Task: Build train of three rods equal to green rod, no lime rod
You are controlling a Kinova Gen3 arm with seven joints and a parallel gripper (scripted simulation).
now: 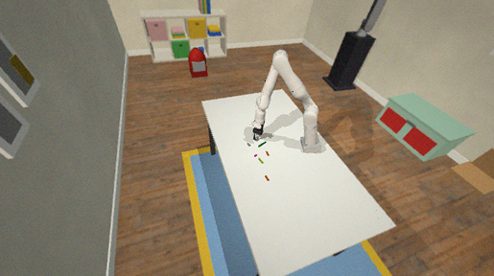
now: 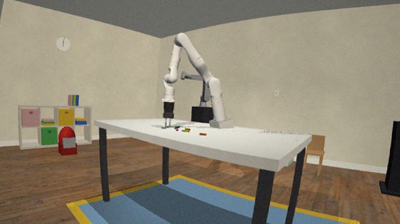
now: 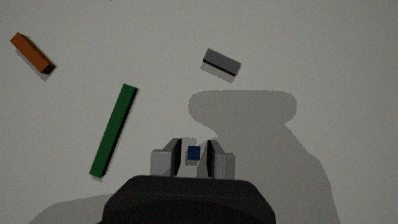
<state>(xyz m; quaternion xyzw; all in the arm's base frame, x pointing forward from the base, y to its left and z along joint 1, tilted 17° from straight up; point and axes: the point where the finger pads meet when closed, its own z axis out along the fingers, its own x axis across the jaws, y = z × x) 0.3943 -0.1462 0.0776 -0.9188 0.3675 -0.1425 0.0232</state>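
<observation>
Right now my hand is 1 cm above the blue rod. From my hand the other things lie so: green rod 4 cm behind, 6 cm to the left, 1 cm below; grey rod 7 cm ahead, 4 cm to the left, 1 cm below; magenta rod 4 cm ahead, 16 cm to the left, 1 cm below.
</observation>
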